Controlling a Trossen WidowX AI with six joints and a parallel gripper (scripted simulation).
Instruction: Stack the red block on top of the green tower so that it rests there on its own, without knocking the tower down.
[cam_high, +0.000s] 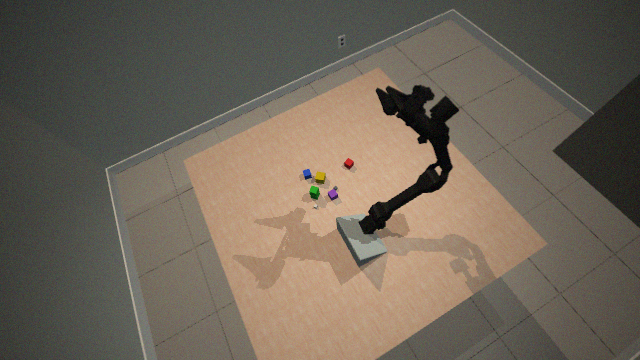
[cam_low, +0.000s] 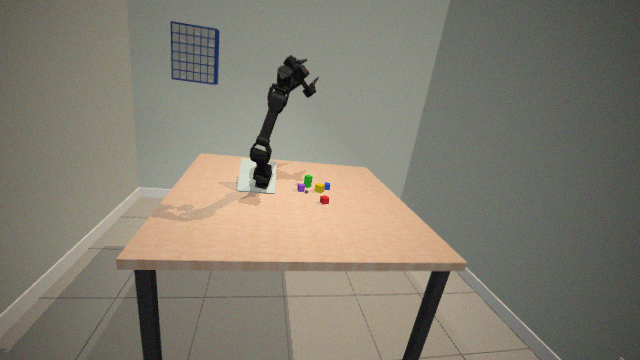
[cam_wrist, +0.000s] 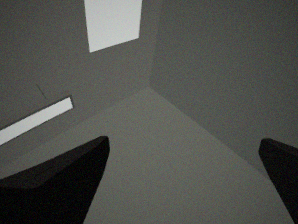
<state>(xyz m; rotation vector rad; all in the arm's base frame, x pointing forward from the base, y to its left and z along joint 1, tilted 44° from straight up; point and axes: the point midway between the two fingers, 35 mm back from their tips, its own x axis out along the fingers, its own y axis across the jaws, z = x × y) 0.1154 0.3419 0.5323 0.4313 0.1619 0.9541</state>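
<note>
Now: the red block 650 mm below my gripper tip, 150 mm ahead of it and 30 mm to the left of it. Round my gripper tip: yellow block 650 mm below, 200 mm to the left, 130 mm ahead; small white bit 660 mm below, 270 mm to the left; purple block 650 mm below, 180 mm to the left, 20 mm ahead.
</note>
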